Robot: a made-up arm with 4 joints.
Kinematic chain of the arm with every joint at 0, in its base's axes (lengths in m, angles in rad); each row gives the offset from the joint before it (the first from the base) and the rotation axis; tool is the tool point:
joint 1: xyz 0 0 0.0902 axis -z
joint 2: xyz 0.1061 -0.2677 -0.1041 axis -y
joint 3: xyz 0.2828 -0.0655 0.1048 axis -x
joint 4: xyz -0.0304 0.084 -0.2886 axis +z
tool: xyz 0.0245 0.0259 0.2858
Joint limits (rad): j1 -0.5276..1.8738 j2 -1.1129..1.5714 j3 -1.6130..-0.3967 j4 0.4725..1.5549
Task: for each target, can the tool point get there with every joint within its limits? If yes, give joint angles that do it. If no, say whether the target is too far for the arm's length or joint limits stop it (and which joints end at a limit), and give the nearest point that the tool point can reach.
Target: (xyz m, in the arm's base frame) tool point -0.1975 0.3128 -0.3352
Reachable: no: joint limits stop it (at a limit: joint 1, joint 2, joint 4) | nearest point -0.2649 0.1932 0.2129 | short by 0.565 m
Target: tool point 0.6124 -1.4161 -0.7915
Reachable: no: too far | nearest point 0.2140 -0.4949 -0.1507 | short by 1.191 m
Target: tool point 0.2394 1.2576 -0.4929
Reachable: no: too far | nearest point 0.4219 -0.0123 -0.1785 | short by 1.321 m
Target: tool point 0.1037 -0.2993 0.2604
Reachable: yes | joints 0.3819 0.5855 -0.6473 1.2267
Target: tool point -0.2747 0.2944 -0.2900
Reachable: no: joint limits stop it (at a limit: joint 1, joint 2, joint 3, joint 4) | nearest point -0.2876 0.2028 0.2129 | short by 0.511 m
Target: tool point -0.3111 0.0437 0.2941
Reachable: yes | joints 1.5835 1.3034 -1.4122 0.5857
